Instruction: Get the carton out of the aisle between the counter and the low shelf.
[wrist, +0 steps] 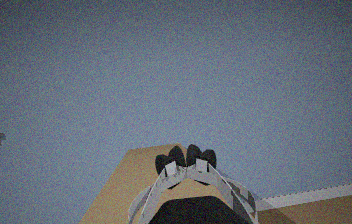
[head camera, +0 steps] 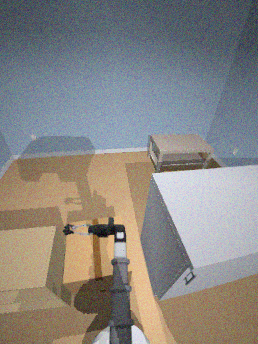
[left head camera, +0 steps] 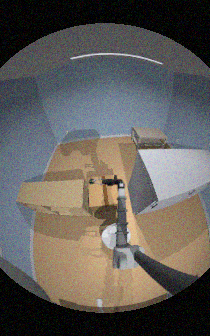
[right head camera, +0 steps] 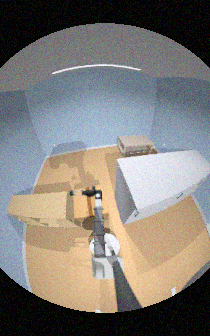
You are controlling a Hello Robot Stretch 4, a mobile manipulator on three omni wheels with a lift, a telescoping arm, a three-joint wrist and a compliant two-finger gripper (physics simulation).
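Frame: origin at the robot's base, x left, y ahead, z down, level; millimetres.
Seen in the pictures: gripper, fingertip midpoint: [wrist: 185, 158] [head camera: 63, 229] [left head camera: 88, 180] [right head camera: 69, 192]; robot's base at its link origin: [left head camera: 115, 235].
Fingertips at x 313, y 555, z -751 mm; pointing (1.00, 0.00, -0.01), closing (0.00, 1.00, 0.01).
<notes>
Offsets run from my fingertips to a thing's top centre. "pt": to the spot under its first point. Level surfaces: height alone.
The carton {dx -133, dy +92, dz +373 mm} [head camera: 80, 257] [left head camera: 96, 200] [right head camera: 81, 201], tan with a darker tape stripe, lies on the floor in the aisle, close beside the low shelf {dz +169 mm} [head camera: 25, 255] [left head camera: 55, 192] [right head camera: 40, 204] [wrist: 117, 187] on the left. The white-topped counter {dz -131 mm} [head camera: 215, 210] [left head camera: 175, 167] [right head camera: 155, 175] stands to the right, with a strip of floor between it and the carton. My gripper [head camera: 68, 230] [left head camera: 92, 181] [right head camera: 71, 193] [wrist: 185, 158] is shut and empty, raised and pointing left near the low shelf's edge. My arm and wrist hide part of the carton's right side. The carton does not show in the wrist view.
A small beige table {dz +329 mm} [head camera: 181, 144] [left head camera: 150, 134] [right head camera: 135, 142] stands by the back wall, behind the counter. A grey handle {pt dx -664, dy -230, dz +85 mm} [head camera: 189, 276] juts from the counter's near side. My round white base [left head camera: 111, 237] [right head camera: 96, 246] is on the near side of the carton.
</notes>
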